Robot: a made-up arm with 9 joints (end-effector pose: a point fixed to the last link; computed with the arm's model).
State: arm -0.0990 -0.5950 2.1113 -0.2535 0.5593 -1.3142 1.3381 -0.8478 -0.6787
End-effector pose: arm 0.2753 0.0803 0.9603 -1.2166 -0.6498 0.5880
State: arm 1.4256 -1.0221 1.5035 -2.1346 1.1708 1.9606 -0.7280 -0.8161 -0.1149
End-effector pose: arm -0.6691 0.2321 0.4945 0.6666 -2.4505 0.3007
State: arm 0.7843 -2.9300 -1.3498 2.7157 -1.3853 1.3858 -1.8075 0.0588 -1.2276
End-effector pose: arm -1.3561 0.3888 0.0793 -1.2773 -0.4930 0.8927
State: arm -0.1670 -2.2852 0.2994 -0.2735 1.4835 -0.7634 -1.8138 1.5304 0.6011
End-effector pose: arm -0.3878 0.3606 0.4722 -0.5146 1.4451 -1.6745
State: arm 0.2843 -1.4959 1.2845 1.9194 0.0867 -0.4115 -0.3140 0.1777 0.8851
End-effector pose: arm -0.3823 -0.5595 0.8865 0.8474 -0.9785 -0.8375
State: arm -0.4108 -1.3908 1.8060 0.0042 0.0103 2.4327 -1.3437 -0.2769 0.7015
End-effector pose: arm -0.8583 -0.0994 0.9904 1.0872 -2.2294 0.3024
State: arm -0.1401 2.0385 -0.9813 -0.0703 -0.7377 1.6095 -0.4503 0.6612 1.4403
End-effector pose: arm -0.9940 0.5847 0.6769 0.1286 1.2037 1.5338
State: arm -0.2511 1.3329 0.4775 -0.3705 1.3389 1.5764 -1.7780 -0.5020 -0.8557
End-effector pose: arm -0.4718 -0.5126 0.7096 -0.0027 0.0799 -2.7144
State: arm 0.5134 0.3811 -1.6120 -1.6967 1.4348 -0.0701 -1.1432 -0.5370 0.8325
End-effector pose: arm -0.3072 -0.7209 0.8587 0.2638 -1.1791 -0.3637
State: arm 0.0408 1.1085 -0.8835 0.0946 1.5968 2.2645 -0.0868 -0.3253 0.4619
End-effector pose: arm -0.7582 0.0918 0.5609 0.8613 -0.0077 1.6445
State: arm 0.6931 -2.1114 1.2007 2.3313 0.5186 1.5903 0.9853 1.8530 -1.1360
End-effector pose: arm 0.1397 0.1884 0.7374 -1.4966 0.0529 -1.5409
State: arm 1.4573 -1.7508 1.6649 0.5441 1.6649 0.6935 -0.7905 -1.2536 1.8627
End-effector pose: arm -0.7349 0.0411 -0.1115 -0.0077 -0.9586 -1.9606
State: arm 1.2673 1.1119 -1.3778 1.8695 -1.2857 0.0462 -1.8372 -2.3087 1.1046
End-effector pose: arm -0.6037 -0.9951 -0.3908 -0.1536 2.6372 -1.1193
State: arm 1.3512 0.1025 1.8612 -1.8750 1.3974 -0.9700 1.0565 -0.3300 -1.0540
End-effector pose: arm 0.3668 0.2398 0.2186 -1.3838 -1.1949 0.4365
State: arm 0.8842 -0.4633 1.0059 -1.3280 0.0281 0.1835 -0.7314 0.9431 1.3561
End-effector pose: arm -0.4920 -0.1584 0.8865 1.1387 -0.0916 1.9728
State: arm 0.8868 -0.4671 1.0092 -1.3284 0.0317 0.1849 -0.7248 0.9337 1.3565
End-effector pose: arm -0.4956 -0.1578 0.8866 1.1258 -0.0994 1.9832
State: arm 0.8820 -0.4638 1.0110 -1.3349 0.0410 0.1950 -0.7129 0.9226 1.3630
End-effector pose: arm -0.4918 -0.1617 0.8918 1.1213 -0.1134 1.9901
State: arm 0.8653 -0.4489 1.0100 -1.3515 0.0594 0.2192 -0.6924 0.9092 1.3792
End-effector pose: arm -0.4757 -0.1724 0.9048 1.1298 -0.1371 1.9901
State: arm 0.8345 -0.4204 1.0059 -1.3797 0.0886 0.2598 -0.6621 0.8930 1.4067
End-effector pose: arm -0.4442 -0.1916 0.9251 1.1527 -0.1708 1.9805
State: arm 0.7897 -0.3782 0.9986 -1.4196 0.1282 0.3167 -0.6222 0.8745 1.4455
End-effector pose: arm -0.3961 -0.2195 0.9492 1.1877 -0.2117 1.9578
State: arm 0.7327 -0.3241 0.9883 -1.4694 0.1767 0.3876 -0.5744 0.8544 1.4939
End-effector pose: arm -0.3325 -0.2552 0.9712 1.2306 -0.2541 1.9200
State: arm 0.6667 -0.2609 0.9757 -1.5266 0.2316 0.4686 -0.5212 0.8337 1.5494
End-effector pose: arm -0.2567 -0.2971 0.9849 1.2771 -0.2912 1.8674
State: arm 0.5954 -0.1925 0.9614 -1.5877 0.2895 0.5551 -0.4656 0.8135 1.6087
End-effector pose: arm -0.1749 -0.3424 0.9854 1.3234 -0.3162 1.8028
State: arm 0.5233 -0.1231 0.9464 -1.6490 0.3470 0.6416 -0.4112 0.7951 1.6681
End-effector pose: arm -0.0944 -0.3885 0.9709 1.3683 -0.3261 1.7316
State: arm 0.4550 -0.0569 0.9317 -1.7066 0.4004 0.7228 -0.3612 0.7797 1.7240
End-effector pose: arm -0.0225 -0.4321 0.9437 1.4107 -0.3217 1.6604
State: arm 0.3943 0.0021 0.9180 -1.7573 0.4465 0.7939 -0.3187 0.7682 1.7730
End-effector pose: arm 0.0361 -0.4704 0.9091 1.4504 -0.3068 1.5938
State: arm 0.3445 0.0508 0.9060 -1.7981 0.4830 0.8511 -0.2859 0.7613 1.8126
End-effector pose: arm 0.0793 -0.5015 0.8737 1.4861 -0.2874 1.5366
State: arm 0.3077 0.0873 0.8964 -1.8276 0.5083 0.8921 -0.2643 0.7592 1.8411
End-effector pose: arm 0.1080 -0.5242 0.8437 1.5168 -0.2689 1.4908
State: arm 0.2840 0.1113 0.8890 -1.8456 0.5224 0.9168 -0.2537 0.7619 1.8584
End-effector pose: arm 0.1249 -0.5385 0.8225 1.5415 -0.2541 1.4568
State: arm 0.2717 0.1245 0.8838 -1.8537 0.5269 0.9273 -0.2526 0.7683 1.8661
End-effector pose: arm 0.1332 -0.5458 0.8106 1.5606 -0.2444 1.4333
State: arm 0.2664 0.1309 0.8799 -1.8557 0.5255 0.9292 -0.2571 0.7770 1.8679
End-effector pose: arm 0.1367 -0.5486 0.8049 1.5759 -0.2378 1.4167
